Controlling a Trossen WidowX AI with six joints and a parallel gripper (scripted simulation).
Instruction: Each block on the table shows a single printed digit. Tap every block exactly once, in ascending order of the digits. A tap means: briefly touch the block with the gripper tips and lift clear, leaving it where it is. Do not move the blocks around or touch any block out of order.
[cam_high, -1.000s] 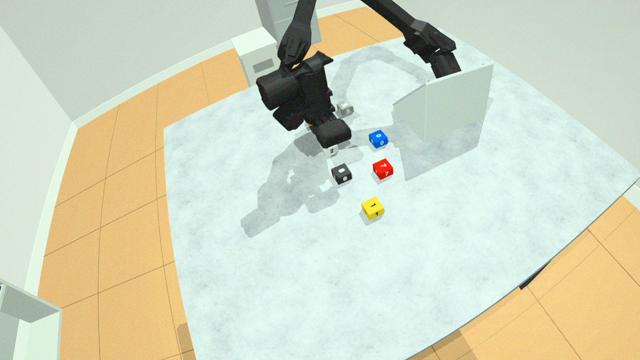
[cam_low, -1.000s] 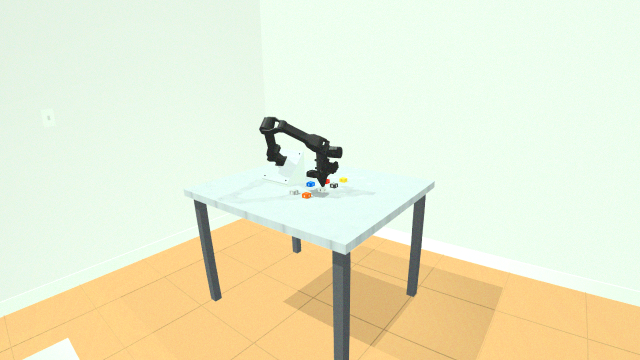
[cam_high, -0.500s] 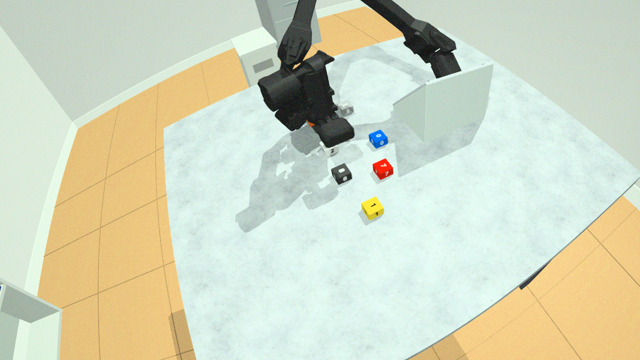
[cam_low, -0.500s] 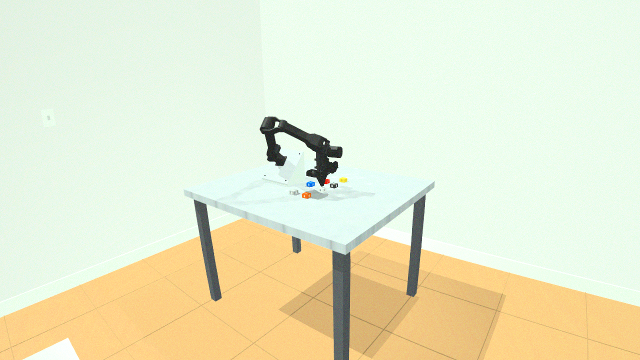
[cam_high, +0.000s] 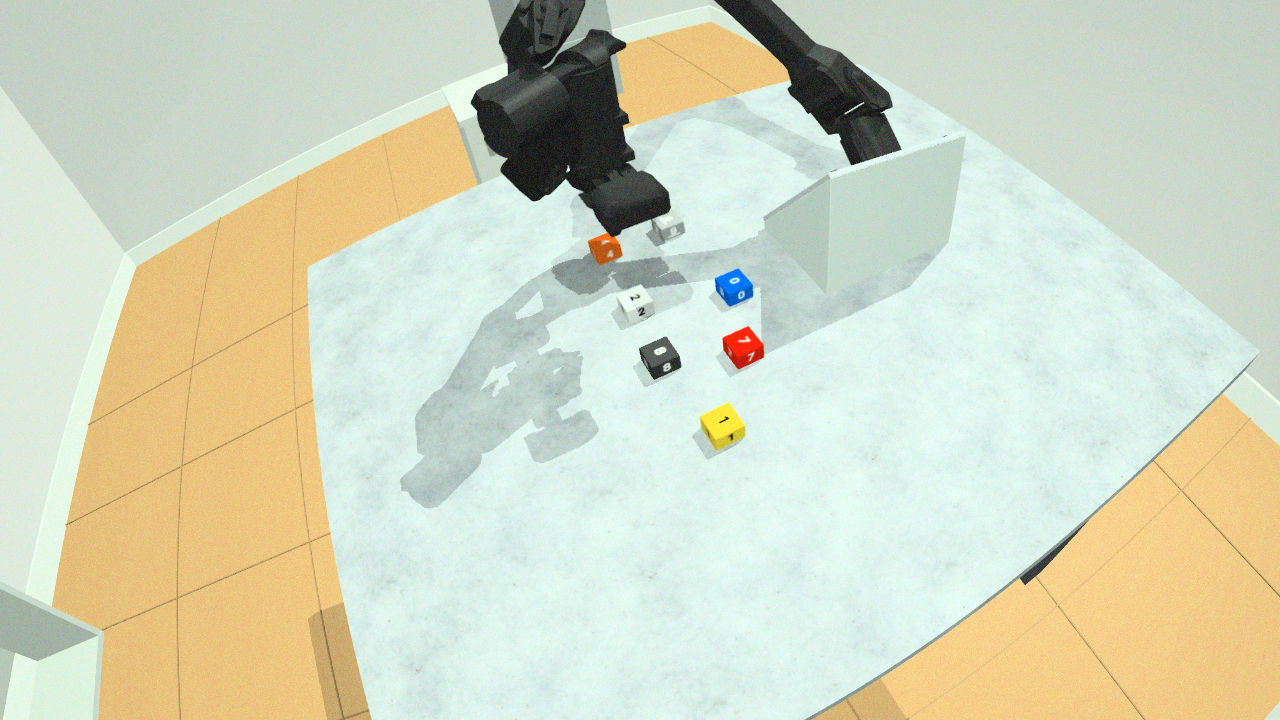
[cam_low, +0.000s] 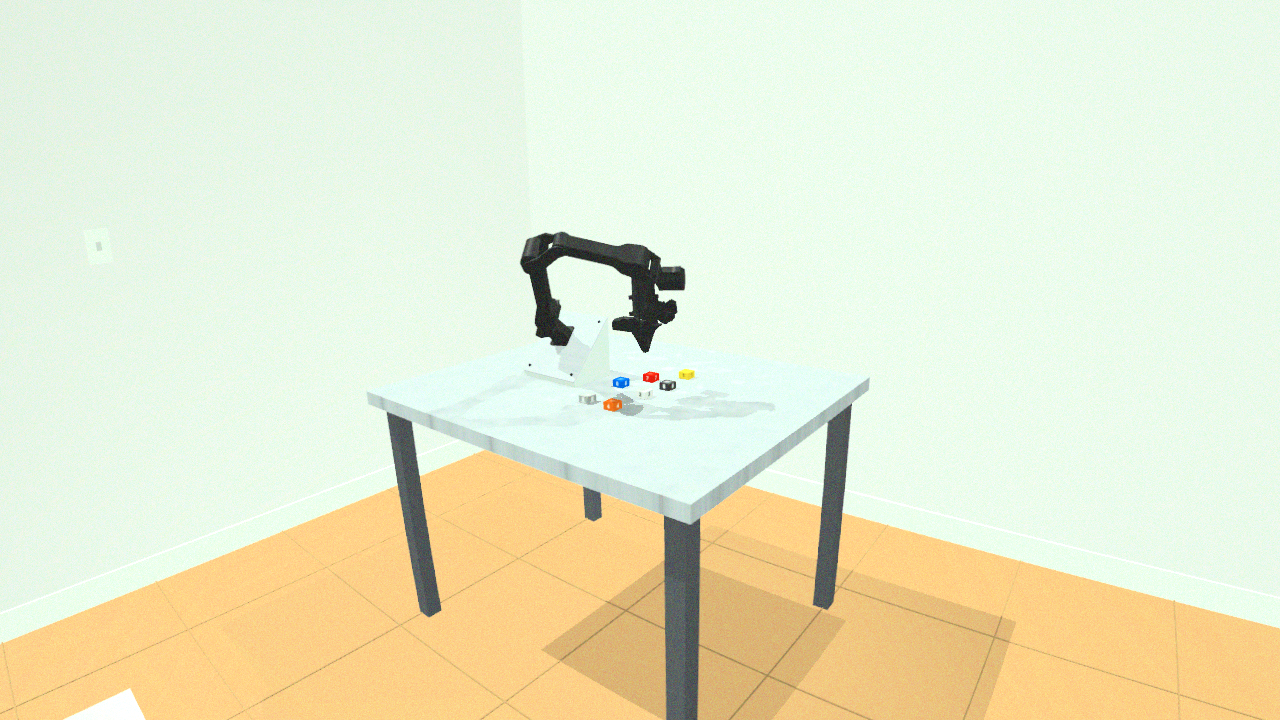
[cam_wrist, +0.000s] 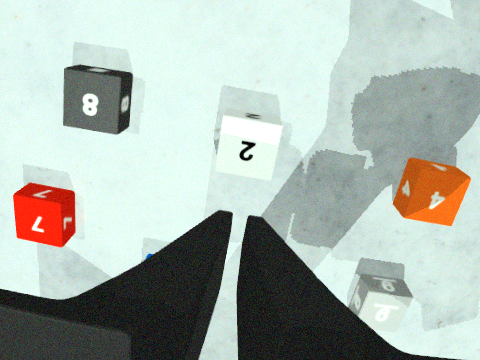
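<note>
The orange block lies 11 cm to the right of my gripper tip, 11 cm below it and 2 cm behind it. Also, from my gripper tip: blue block 11 cm below, 11 cm behind, 4 cm to the left; then black block 11 cm below, 9 cm to the left, 1 cm ahead; then white block 11 cm below, 1 cm behind.
</note>
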